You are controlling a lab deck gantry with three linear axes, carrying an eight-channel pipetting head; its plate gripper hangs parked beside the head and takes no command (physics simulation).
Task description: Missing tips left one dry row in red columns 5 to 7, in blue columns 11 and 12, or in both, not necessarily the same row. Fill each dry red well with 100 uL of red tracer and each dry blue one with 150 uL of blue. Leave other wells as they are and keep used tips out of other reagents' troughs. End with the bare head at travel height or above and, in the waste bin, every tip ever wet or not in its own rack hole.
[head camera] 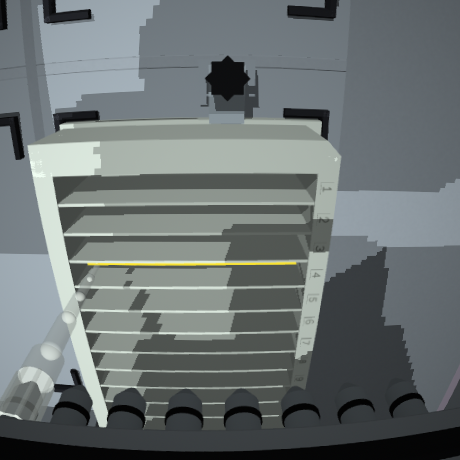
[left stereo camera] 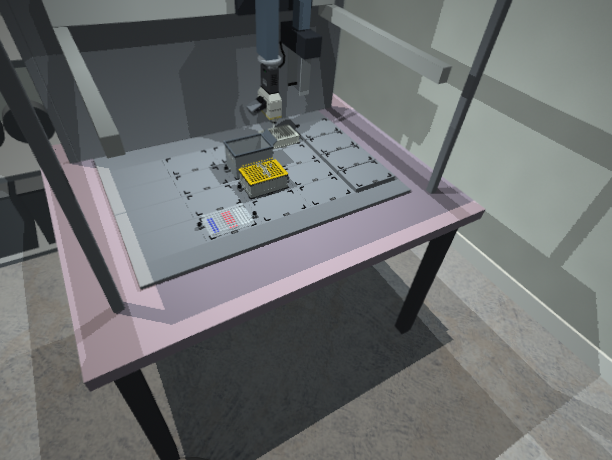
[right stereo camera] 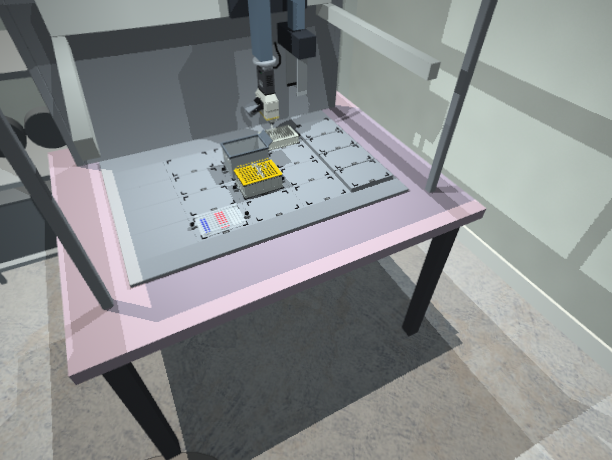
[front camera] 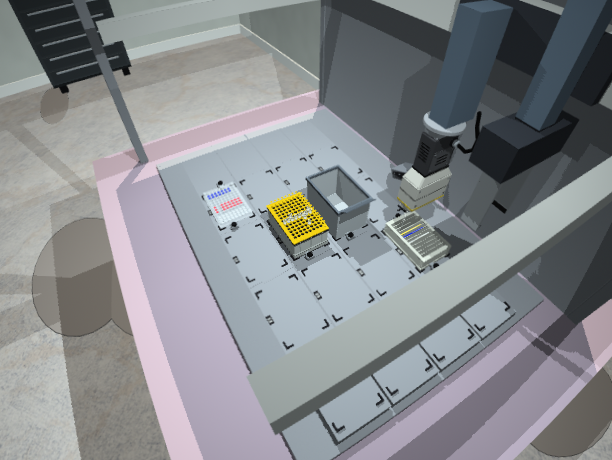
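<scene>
The pipetting head (front camera: 425, 189) (left stereo camera: 273, 106) (right stereo camera: 270, 107) hangs low by the pale trough rack (front camera: 426, 263) (head camera: 200, 156). One clear tip (head camera: 50, 350) sits on its leftmost channel in the head view; its end overlaps the left of the yellow strip (head camera: 192, 264). Whether it is in liquid is unclear. The other nozzles (head camera: 185, 412) are bare. A blue strip (front camera: 413, 231) shows in the front view. The plate (front camera: 236, 214) has blue wells (front camera: 219, 193) and red wells (front camera: 232, 203), with a gap near the red block's left end. The plate gripper (front camera: 490, 200) hangs parked, its opening unclear.
The yellow tip rack (front camera: 301, 237) (left stereo camera: 265, 181) (right stereo camera: 260, 181) holds several pale tips near its middle. The tall grey waste bin (front camera: 354, 222) (left stereo camera: 237, 159) stands between it and the trough rack, with a light patch inside. Black deck clamps stand beside the labware.
</scene>
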